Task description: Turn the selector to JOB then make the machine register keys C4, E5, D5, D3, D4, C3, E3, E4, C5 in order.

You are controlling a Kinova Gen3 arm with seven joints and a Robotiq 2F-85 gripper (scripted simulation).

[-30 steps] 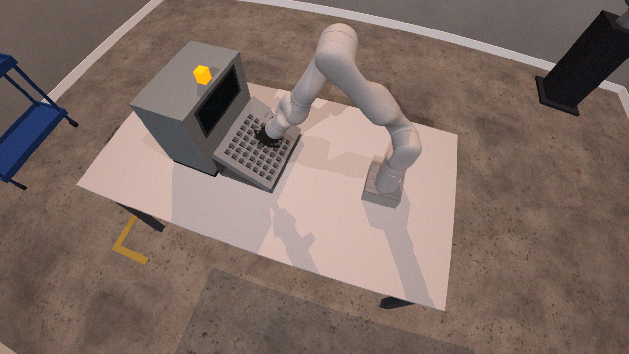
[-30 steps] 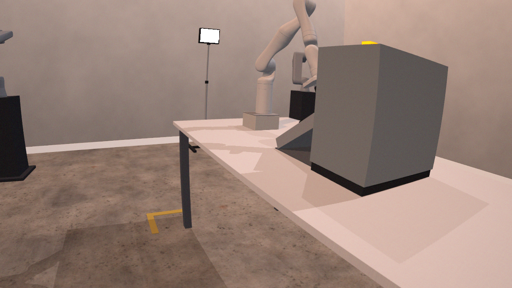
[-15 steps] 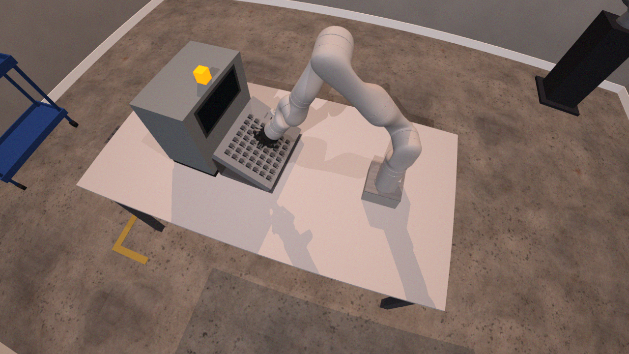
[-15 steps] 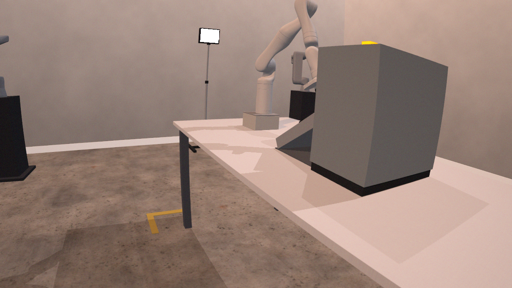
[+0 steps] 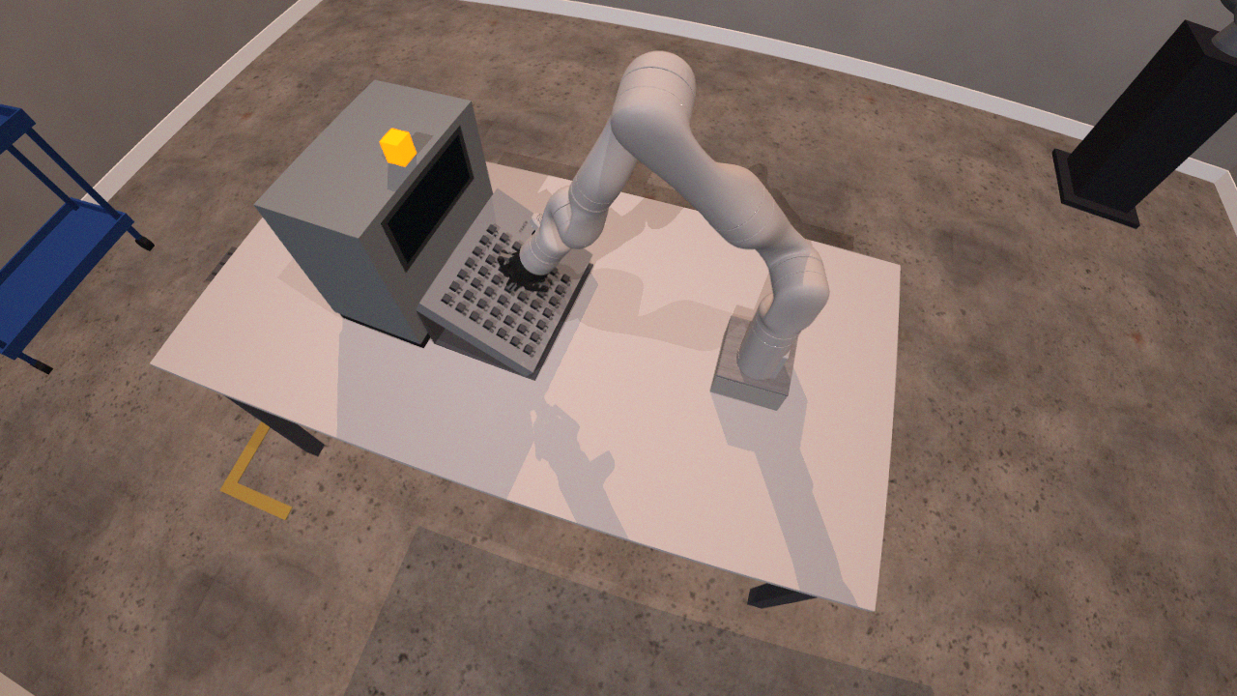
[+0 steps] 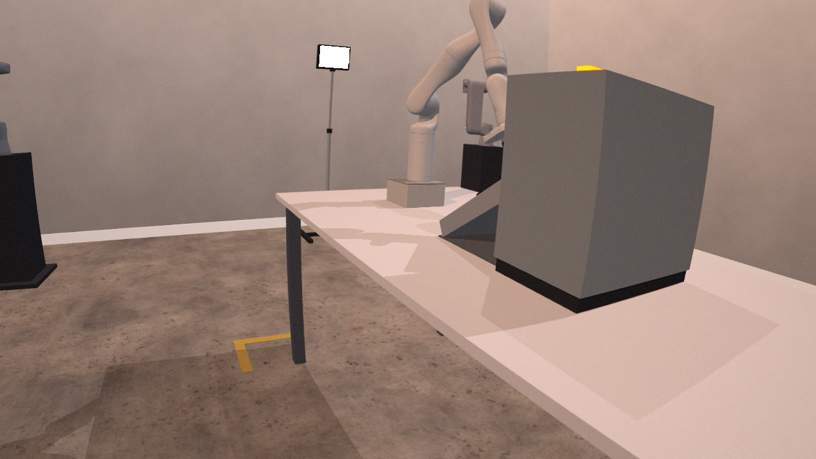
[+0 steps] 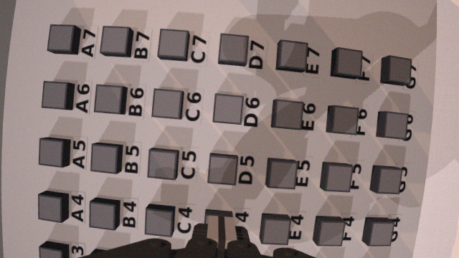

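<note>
Now: hand 3 cm to the left of the key D5, 3 cm above it and 2 cm short of it. Round my hand: key E5 (4 cm below, 3 cm to the right, 1 cm behind); then key (5 cm ahead, 1 cm below); then key D3 (3 cm to the left, 3 cm below, 2 cm ahead).
</note>
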